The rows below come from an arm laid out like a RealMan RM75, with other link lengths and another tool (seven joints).
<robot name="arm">
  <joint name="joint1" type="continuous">
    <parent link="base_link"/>
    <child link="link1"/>
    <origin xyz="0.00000 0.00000 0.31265"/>
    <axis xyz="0 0 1"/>
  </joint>
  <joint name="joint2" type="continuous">
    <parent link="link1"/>
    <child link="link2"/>
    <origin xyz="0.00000 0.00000 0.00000" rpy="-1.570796 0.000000 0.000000"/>
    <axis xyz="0 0 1"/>
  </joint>
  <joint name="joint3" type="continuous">
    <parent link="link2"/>
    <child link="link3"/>
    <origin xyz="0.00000 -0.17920 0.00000" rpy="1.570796 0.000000 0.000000"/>
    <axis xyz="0 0 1"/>
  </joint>
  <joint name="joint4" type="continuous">
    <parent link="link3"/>
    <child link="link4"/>
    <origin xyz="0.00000 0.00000 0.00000" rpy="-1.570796 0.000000 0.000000"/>
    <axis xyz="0 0 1"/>
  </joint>
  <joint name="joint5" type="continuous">
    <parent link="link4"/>
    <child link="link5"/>
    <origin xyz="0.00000 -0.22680 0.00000" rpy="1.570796 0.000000 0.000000"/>
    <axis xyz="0 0 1"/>
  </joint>
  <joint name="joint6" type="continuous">
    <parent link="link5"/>
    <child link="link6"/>
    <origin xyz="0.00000 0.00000 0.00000" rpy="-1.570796 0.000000 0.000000"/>
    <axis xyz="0 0 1"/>
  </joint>
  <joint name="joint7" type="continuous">
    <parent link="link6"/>
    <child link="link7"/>
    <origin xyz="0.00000 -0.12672 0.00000" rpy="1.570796 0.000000 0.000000"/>
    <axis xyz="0 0 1"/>
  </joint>
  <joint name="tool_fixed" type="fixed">
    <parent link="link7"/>
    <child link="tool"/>
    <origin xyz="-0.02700 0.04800 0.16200" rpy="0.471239 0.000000 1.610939"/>
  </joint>
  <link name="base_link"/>
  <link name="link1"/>
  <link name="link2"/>
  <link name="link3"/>
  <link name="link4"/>
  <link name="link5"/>
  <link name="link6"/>
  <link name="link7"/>
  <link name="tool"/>
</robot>
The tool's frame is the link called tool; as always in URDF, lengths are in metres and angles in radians. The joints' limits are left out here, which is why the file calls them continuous.
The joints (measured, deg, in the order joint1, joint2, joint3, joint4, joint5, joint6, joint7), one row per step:
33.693 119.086 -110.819 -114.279 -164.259 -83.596 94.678
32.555 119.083 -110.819 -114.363 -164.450 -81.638 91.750
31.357 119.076 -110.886 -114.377 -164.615 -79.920 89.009
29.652 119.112 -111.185 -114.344 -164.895 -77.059 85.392
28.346 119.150 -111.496 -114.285 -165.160 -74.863 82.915
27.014 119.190 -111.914 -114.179 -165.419 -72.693 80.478
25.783 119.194 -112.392 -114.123 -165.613 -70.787 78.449
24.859 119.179 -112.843 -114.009 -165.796 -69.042 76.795
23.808 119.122 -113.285 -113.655 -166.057 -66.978 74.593
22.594 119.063 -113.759 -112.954 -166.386 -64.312 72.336
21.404 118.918 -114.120 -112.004 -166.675 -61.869 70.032
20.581 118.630 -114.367 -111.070 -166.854 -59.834 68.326
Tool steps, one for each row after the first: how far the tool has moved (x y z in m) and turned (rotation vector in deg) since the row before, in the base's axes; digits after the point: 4 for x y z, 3 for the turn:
-0.0006 0.0059 0.0011 0.124 -0.374 2.452
0.0011 0.0050 0.0009 0.080 -0.538 2.065
-0.0003 0.0072 0.0004 0.258 -0.462 3.036
-0.0002 0.0052 0.0001 0.302 -0.282 2.113
0.0003 0.0047 -0.0003 0.264 -0.372 2.047
0.0003 0.0035 -0.0006 0.201 -0.310 1.727
-0.0006 0.0032 -0.0007 0.227 -0.223 1.582
0.0010 0.0046 -0.0004 0.353 -0.587 1.877
0.0017 0.0061 -0.0008 0.554 -0.486 1.879
0.0049 0.0062 -0.0006 0.529 -0.861 1.531
0.0049 0.0055 -0.0003 0.485 -0.782 1.136

